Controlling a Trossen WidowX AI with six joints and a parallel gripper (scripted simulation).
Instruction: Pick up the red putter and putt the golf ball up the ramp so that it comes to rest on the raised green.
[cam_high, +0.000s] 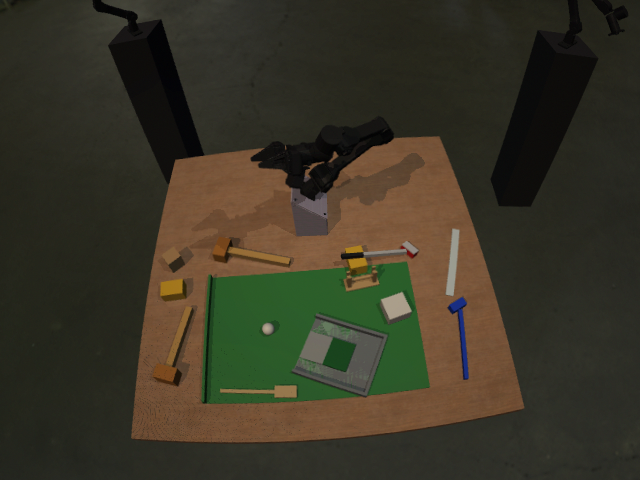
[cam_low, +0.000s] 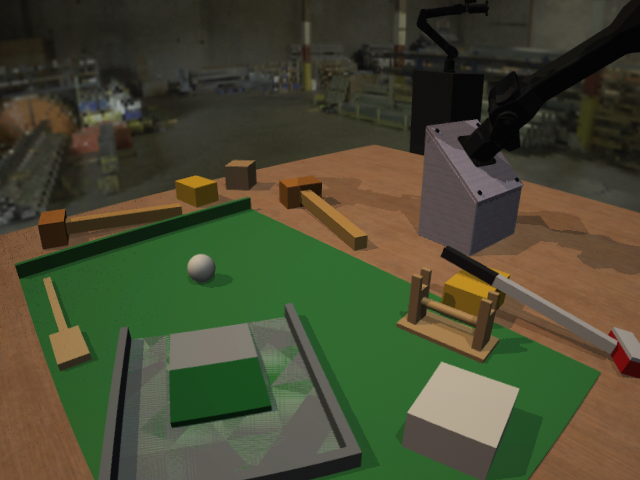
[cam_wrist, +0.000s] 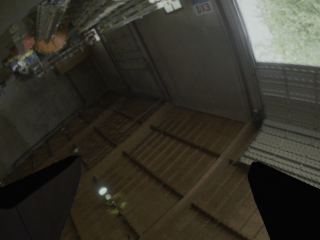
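Now: the red putter 60 mm behind my gripper tip, 360 mm to the left of it and 510 mm below it. Also, from my gripper tip: white golf ball: 230 mm ahead, 30 mm to the right, 530 mm below; then wooden rack: 40 mm ahead, 290 mm to the left, 520 mm below; then white bar: 50 mm behind, 640 mm to the left, 550 mm below.
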